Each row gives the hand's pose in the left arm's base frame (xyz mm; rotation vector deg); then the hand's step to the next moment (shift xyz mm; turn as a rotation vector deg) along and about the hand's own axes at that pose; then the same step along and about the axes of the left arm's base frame.
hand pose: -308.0 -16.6 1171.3 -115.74 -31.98 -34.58
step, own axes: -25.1 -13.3 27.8 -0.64 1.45 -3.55
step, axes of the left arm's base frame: -22.1 26.8 -19.3 -0.31 -3.87 0.27
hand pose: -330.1 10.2 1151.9 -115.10 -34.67 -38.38
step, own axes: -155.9 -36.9 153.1 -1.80 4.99 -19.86
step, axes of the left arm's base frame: -104.4 126.5 -149.0 -2.46 -19.88 4.60
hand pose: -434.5 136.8 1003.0 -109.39 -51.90 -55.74
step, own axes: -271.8 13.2 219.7 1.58 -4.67 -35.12
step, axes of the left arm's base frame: -46.2 122.2 -324.4 -13.59 -28.24 16.60
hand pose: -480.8 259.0 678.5 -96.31 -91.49 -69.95
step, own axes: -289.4 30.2 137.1 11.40 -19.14 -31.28
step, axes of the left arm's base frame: 92.5 -32.9 -306.3 -27.50 -17.58 20.24
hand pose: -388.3 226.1 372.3 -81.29 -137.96 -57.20
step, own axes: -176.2 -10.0 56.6 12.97 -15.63 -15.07
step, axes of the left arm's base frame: 95.5 -93.3 -128.6 -22.53 -5.21 10.24
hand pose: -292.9 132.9 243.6 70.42 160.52 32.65
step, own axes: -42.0 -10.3 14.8 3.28 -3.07 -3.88
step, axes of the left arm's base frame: 24.1 -31.8 -22.3 -5.09 -0.79 2.96
